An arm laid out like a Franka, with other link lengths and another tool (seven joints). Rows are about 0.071 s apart.
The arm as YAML. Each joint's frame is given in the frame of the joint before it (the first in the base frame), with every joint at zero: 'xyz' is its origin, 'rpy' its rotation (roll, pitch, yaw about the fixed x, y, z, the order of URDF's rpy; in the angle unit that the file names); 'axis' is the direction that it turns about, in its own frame. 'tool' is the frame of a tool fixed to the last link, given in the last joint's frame.
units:
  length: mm
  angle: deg
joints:
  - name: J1
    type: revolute
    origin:
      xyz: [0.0, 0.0, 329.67]
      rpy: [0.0, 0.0, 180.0]
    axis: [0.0, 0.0, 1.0]
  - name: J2
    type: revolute
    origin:
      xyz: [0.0, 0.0, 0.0]
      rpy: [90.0, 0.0, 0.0]
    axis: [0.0, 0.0, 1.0]
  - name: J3
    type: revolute
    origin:
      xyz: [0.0, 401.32, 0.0]
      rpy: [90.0, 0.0, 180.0]
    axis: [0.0, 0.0, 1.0]
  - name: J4
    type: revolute
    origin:
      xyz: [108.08, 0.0, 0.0]
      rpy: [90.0, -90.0, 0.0]
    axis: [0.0, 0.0, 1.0]
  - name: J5
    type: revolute
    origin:
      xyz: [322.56, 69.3, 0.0]
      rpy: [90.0, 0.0, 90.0]
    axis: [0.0, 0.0, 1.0]
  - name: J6
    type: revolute
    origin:
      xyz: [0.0, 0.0, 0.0]
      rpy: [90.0, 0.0, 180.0]
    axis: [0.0, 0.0, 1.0]
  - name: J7
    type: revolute
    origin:
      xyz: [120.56, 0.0, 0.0]
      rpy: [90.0, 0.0, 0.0]
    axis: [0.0, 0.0, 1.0]
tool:
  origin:
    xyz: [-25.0, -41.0, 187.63]
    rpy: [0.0, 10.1, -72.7]
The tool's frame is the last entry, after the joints.
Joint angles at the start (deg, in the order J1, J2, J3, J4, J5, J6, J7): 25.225 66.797 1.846 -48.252 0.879 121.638 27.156
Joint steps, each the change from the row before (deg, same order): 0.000 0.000 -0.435 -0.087 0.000 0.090 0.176; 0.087 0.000 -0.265 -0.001 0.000 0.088 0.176; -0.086 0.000 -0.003 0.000 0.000 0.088 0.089; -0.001 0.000 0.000 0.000 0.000 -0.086 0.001; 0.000 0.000 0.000 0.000 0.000 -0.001 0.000; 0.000 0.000 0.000 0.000 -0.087 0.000 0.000; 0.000 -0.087 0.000 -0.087 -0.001 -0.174 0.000; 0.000 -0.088 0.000 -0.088 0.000 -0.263 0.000; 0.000 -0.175 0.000 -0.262 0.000 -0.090 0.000; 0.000 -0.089 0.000 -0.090 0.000 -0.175 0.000; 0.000 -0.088 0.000 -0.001 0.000 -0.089 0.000; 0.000 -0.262 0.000 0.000 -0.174 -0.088 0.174; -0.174 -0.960 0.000 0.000 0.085 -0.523 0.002; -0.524 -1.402 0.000 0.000 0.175 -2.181 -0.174; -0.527 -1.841 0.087 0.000 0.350 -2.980 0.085; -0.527 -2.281 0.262 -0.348 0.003 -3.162 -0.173
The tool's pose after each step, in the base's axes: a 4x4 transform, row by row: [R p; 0 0 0 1], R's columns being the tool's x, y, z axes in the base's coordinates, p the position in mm. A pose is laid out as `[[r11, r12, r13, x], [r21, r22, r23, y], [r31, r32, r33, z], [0, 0, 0, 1]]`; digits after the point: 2 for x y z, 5 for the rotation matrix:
[[0.30604, 0.94107, 0.14396, 761.13], [0.91023, -0.33356, 0.24541, 427.20], [0.27897, 0.05593, -0.95867, 143.17], [0, 0, 0, 1]]
[[0.30833, 0.93976, 0.14761, 761.97], [0.90999, -0.33659, 0.24212, 426.42], [0.27721, 0.05967, -0.95895, 143.13], [0, 0, 0, 1]]
[[0.31080, 0.93863, 0.14959, 762.92], [0.90882, -0.33956, 0.24238, 425.40], [0.27830, 0.06062, -0.95858, 143.35], [0, 0, 0, 1]]
[[0.31117, 0.93872, 0.14829, 762.70], [0.90900, -0.33951, 0.24177, 425.28], [0.27730, 0.05956, -0.95894, 143.15], [0, 0, 0, 1]]
[[0.31117, 0.93872, 0.14827, 762.69], [0.90900, -0.33951, 0.24176, 425.28], [0.27728, 0.05955, -0.95894, 143.14], [0, 0, 0, 1]]
[[0.31042, 0.93890, 0.14870, 762.73], [0.90954, -0.33883, 0.24067, 425.14], [0.27635, 0.06054, -0.95915, 143.07], [0, 0, 0, 1]]
[[0.31105, 0.93910, 0.14605, 762.16], [0.90995, -0.33863, 0.23942, 424.89], [0.27430, 0.05842, -0.95987, 143.28], [0, 0, 0, 1]]
[[0.31203, 0.93940, 0.14203, 761.34], [0.91054, -0.33836, 0.23755, 424.54], [0.27121, 0.05520, -0.96094, 143.28], [0, 0, 0, 1]]
[[0.31266, 0.93959, 0.13933, 760.57], [0.91095, -0.33816, 0.23627, 424.21], [0.26911, 0.05305, -0.96165, 143.62], [0, 0, 0, 1]]
[[0.31329, 0.93978, 0.13664, 759.99], [0.91134, -0.33797, 0.23501, 423.96], [0.26704, 0.05090, -0.96234, 143.83], [0, 0, 0, 1]]
[[0.31325, 0.93980, 0.13660, 759.99], [0.91136, -0.33793, 0.23500, 423.97], [0.26701, 0.05087, -0.96235, 144.95], [0, 0, 0, 1]]
[[0.31379, 0.93903, 0.14060, 760.71], [0.91108, -0.33947, 0.23387, 423.99], [0.26734, 0.05471, -0.96205, 148.59], [0, 0, 0, 1]]
[[0.31519, 0.93750, 0.14749, 763.15], [0.90881, -0.34293, 0.23763, 422.42], [0.27336, 0.05913, -0.96009, 161.97], [0, 0, 0, 1]]
[[0.32437, 0.93608, 0.13617, 764.24], [0.90779, -0.34852, 0.23337, 414.66], [0.26591, 0.04792, -0.96281, 178.16], [0, 0, 0, 1]]
[[0.33930, 0.93322, 0.11822, 763.21], [0.90482, -0.35815, 0.23029, 407.34], [0.25725, 0.02883, -0.96591, 199.39], [0, 0, 0, 1]]
[[0.34599, 0.93307, 0.09836, 759.60], [0.90562, -0.35952, 0.22494, 400.05], [0.24525, 0.01125, -0.96939, 223.90], [0, 0, 0, 1]]

